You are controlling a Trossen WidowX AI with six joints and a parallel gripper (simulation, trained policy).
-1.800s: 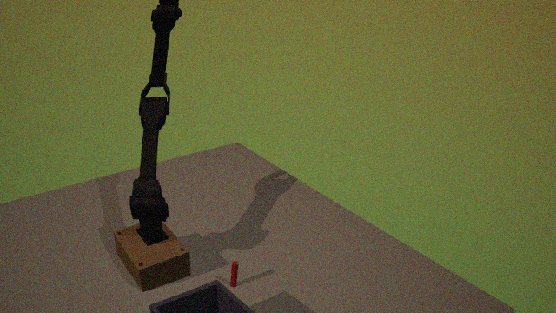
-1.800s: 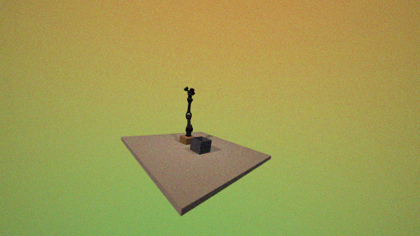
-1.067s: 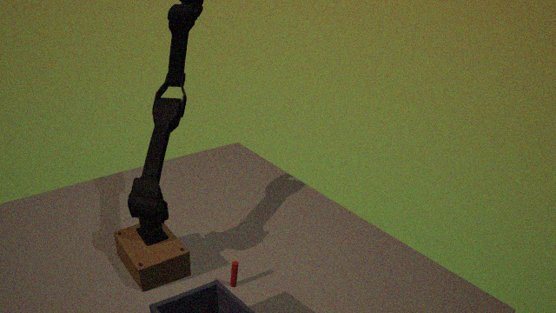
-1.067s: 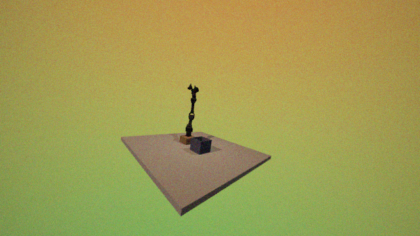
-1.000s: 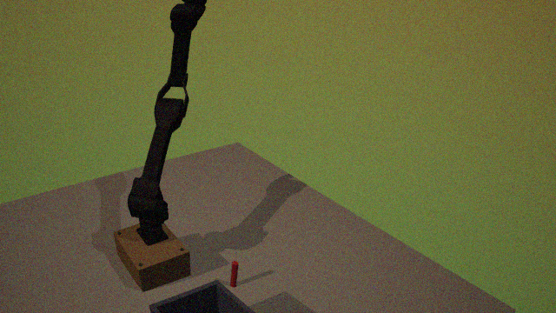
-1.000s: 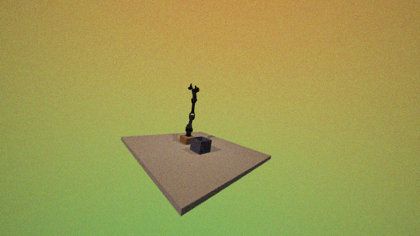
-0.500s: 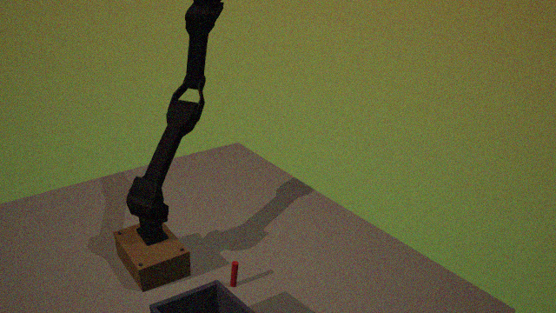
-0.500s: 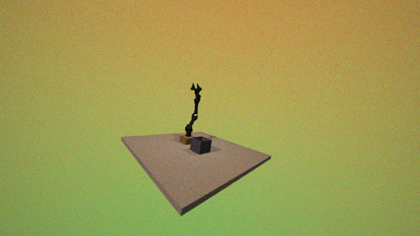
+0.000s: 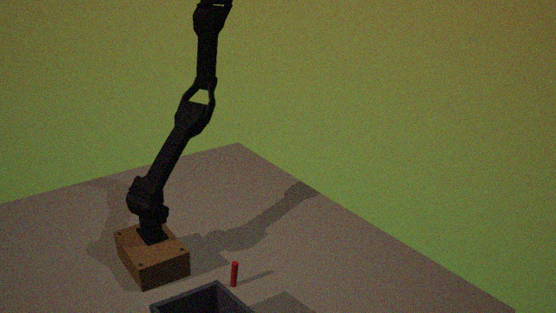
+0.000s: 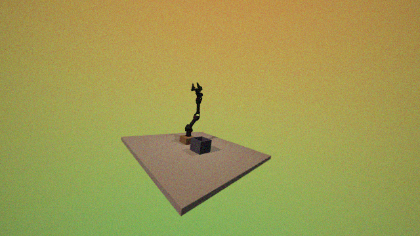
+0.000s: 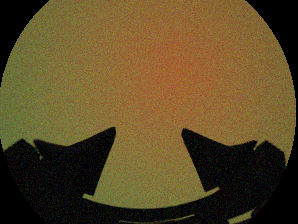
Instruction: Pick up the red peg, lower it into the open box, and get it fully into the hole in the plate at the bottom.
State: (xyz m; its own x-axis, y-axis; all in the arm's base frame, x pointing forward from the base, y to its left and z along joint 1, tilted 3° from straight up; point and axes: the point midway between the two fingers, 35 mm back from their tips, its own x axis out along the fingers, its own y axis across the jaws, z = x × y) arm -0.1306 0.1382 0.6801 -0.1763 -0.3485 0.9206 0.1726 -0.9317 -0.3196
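The red peg is 30 cm ahead of my gripper tip, 3 cm to the left of it and 76 cm below it. The rest, counted from my gripper tip: grey plate (44 cm ahead, 16 cm to the right, 75 cm below).
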